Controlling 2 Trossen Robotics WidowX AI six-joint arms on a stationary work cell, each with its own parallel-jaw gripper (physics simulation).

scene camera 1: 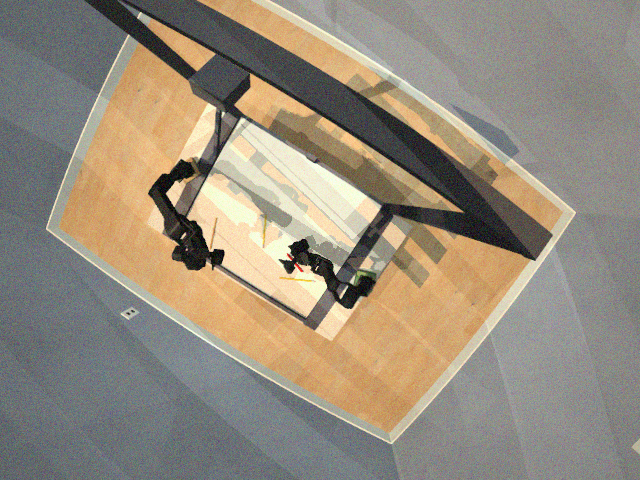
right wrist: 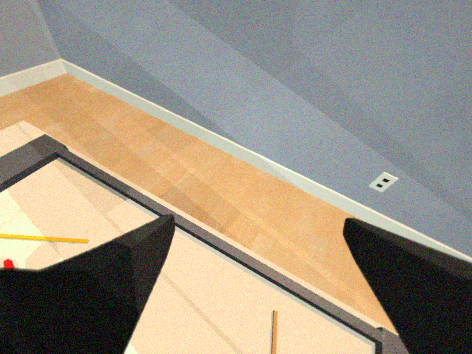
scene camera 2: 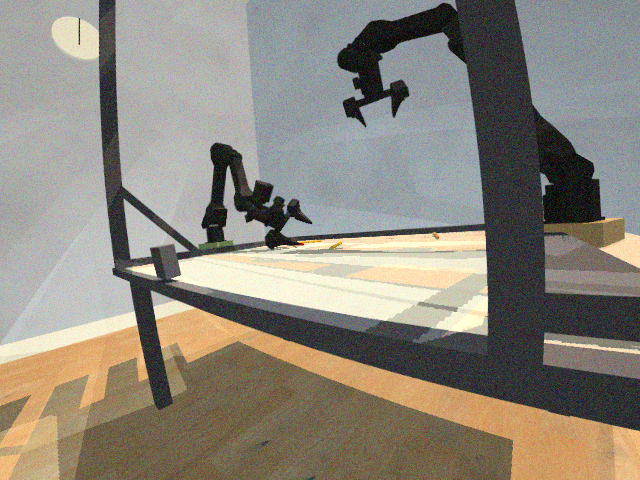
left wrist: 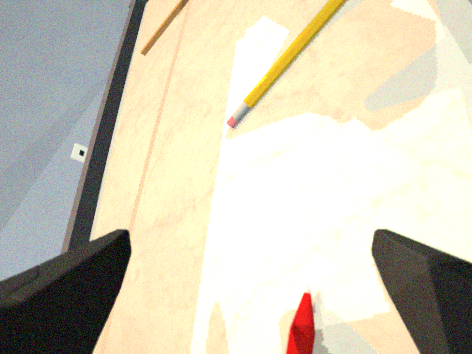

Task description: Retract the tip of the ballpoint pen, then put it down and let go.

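Pixels of known places: left gripper, fingertip midpoint: (scene camera 1: 283, 253) (scene camera 2: 305, 233) (left wrist: 252, 241); right gripper, fingertip midpoint: (scene camera 1: 201, 269) (right wrist: 258, 224) (scene camera 2: 379, 121); left arm's base at its link origin: (scene camera 1: 364, 282); right arm's base at its link origin: (scene camera 1: 187, 170) (scene camera 2: 573, 221).
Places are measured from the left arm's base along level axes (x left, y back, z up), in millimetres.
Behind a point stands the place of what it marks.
The red ballpoint pen (scene camera 1: 297, 265) {y -356, x -5, z -29 mm} (left wrist: 301, 330) {y -409, x -48, z -29 mm} (right wrist: 8, 264) {y -334, x 18, z -28 mm} lies on the table (scene camera 1: 248, 268) {y -611, x 72, z -39 mm}. In the left wrist view its tapered front end shows at the bottom, between my left fingers. A faint pale spot is at its end; whether the tip is out is too small to tell. In scene camera 2 a bit of the red pen (scene camera 2: 300, 243) {y -405, x -47, z -30 mm} shows by the lower left finger. My left gripper (scene camera 1: 285, 254) {y -435, x -62, z 3 mm} (scene camera 2: 306, 233) {y -435, x -62, z 3 mm} (left wrist: 252, 241) {y -435, x -62, z 3 mm} is wide open, low over the table around the pen's front, not gripping it. My right gripper (scene camera 2: 379, 120) {y -702, x -8, z 334 mm} (right wrist: 258, 224) {y -702, x -8, z 334 mm} is open and empty, high above the table.
A yellow pencil (scene camera 1: 264, 230) {y -557, x -149, z -32 mm} (scene camera 2: 336, 245) {y -562, x -165, z -35 mm} (left wrist: 292, 55) {y -552, x -120, z -34 mm} with a pink eraser lies beyond the pen. Another yellow pencil (scene camera 1: 297, 279) {y -342, x 71, z -32 mm} (right wrist: 50, 239) {y -370, x 74, z -32 mm} lies close beside the pen. A brown stick (scene camera 1: 213, 233) {y -827, x -76, z -32 mm} (left wrist: 165, 26) {y -827, x -40, z -36 mm} (right wrist: 274, 332) {y -831, x -23, z -31 mm} lies near the right arm. Dark frame bars edge the table.
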